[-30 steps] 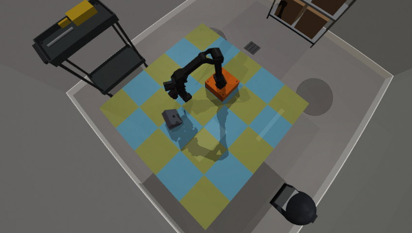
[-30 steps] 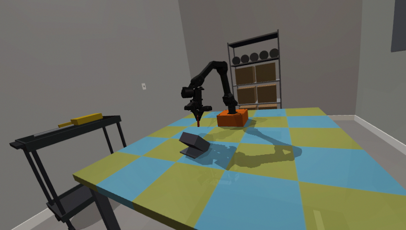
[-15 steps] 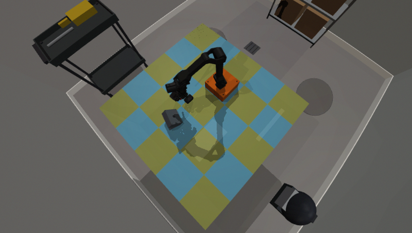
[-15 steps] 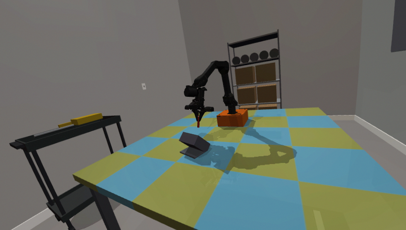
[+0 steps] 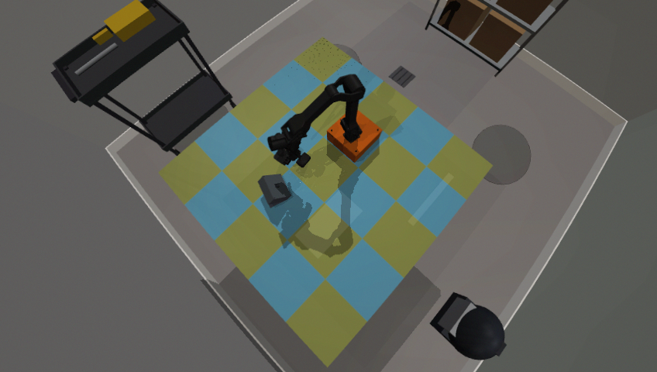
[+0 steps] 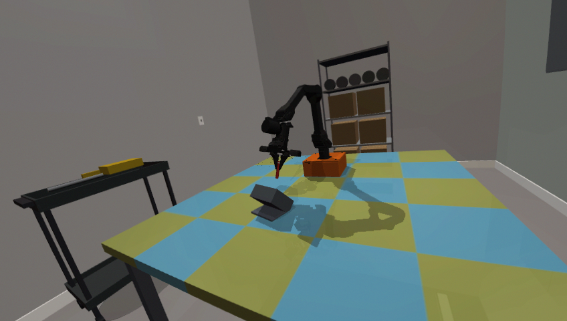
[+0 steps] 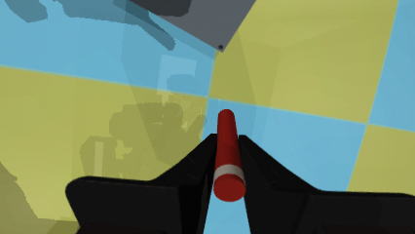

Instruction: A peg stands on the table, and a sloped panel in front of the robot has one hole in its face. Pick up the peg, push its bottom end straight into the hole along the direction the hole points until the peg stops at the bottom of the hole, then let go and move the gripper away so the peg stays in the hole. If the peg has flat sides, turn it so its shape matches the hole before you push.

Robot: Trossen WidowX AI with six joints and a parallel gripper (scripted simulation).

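Now: the dark sloped panel 14 cm ahead of my gripper tip, 7 cm below it and 6 cm to the left of it. From my gripper tip the other things lie so: red round peg 1 cm behind, 1 cm above.
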